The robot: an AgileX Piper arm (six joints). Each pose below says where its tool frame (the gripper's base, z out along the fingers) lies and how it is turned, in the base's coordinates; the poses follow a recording.
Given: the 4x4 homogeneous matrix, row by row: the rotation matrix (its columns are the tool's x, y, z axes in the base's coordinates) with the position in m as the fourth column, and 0 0 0 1 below. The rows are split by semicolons.
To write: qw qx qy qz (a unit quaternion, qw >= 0); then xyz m. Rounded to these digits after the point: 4 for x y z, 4 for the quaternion.
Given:
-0.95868, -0.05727, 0.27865, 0.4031; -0.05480, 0.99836, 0.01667, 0.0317; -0.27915, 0.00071, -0.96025, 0.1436; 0, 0, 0, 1
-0.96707, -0.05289, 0.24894, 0.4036; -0.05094, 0.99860, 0.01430, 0.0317; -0.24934, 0.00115, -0.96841, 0.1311; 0, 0, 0, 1
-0.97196, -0.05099, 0.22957, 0.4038; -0.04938, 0.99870, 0.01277, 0.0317; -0.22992, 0.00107, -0.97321, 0.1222; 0, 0, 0, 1
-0.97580, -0.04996, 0.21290, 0.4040; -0.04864, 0.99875, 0.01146, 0.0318; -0.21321, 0.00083, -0.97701, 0.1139; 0, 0, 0, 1
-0.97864, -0.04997, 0.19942, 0.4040; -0.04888, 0.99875, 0.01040, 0.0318; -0.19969, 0.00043, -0.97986, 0.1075; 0, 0, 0, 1
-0.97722, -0.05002, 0.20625, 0.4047; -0.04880, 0.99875, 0.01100, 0.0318; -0.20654, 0.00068, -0.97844, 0.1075; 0, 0, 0, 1
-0.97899, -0.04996, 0.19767, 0.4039; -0.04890, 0.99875, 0.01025, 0.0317; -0.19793, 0.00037, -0.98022, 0.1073; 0, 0, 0, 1
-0.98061, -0.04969, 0.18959, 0.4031; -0.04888, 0.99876, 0.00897, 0.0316; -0.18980, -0.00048, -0.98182, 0.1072; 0, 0, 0, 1
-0.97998, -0.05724, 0.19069, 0.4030; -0.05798, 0.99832, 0.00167, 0.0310; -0.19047, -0.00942, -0.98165, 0.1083; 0, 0, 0, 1
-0.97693, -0.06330, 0.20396, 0.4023; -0.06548, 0.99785, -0.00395, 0.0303; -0.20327, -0.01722, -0.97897, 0.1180; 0, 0, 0, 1
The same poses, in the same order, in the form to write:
0.1409, -0.0283, 0.9896, 0.0044, 0.4031, 0.0317, 0.1436
0.1256, -0.0262, 0.9917, 0.0039, 0.4036, 0.0317, 0.1311
0.1157, -0.0253, 0.9930, 0.0035, 0.4038, 0.0317, 0.1222
0.1072, -0.0248, 0.9939, 0.0031, 0.4040, 0.0318, 0.1139
0.1003, -0.0248, 0.9946, 0.0027, 0.4040, 0.0318, 0.1075
0.1038, -0.0248, 0.9943, 0.0029, 0.4047, 0.0318, 0.1075
0.0994, -0.0248, 0.9947, 0.0027, 0.4039, 0.0317, 0.1073
0.0953, -0.0248, 0.9951, 0.0021, 0.4031, 0.0316, 0.1072
0.0958, -0.0290, 0.9950, -0.0019, 0.4030, 0.0310, 0.1083
0.1024, -0.0324, 0.9942, -0.0053, 0.4023, 0.0303, 0.1180

